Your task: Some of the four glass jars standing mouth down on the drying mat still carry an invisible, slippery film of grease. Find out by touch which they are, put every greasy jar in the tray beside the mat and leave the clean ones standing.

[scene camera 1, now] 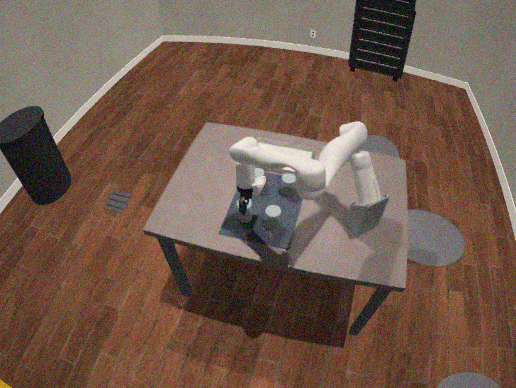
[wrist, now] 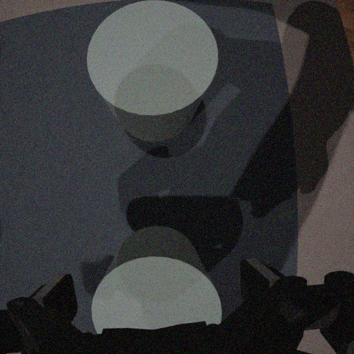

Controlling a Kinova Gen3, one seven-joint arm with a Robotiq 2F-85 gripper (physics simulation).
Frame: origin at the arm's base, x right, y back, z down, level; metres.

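Where they show: gripper, fingertip midpoint: (scene camera 1: 247,205); arm's base at its link origin: (scene camera 1: 370,200).
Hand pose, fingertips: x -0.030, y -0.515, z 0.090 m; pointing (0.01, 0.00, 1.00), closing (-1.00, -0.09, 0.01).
Each offset is from my fingertips to the top centre of the thing. "pt": to the spot under its first point. Level surfaces: height alone.
Four pale jars with round tops stand on the dark blue mat {dz +0.081 m} (scene camera 1: 233,226) (wrist: 45,165). The front-left jar {dx +0.003, dy -0.012, dz -0.010 m} (scene camera 1: 245,217) (wrist: 156,305) is under my gripper (scene camera 1: 244,207) (wrist: 156,287). The gripper is open and points down, with one finger on each side of this jar in the wrist view; the finger height against it is hard to judge. The front-right jar {dx -0.017, dy +0.113, dz -0.010 m} (scene camera 1: 273,211) (wrist: 152,55) stands apart from it. The back-right jar {dx +0.179, dy +0.160, dz -0.010 m} (scene camera 1: 289,178) and the back-left jar {dx +0.192, dy +0.014, dz -0.010 m} (scene camera 1: 259,172) stand behind, the latter partly hidden by the arm. The pale tray {pt dx +0.486, dy +0.198, dz +0.078 m} (scene camera 1: 300,149) is mostly hidden behind the arm. Grease cannot be seen.
The white arm (scene camera 1: 287,159) reaches across the table {dz +0.084 m} (scene camera 1: 187,200) above the mat and tray. A grey slanted panel (scene camera 1: 369,216) stands at the arm's base on the right. The arm's dark shadows fall on the mat and table.
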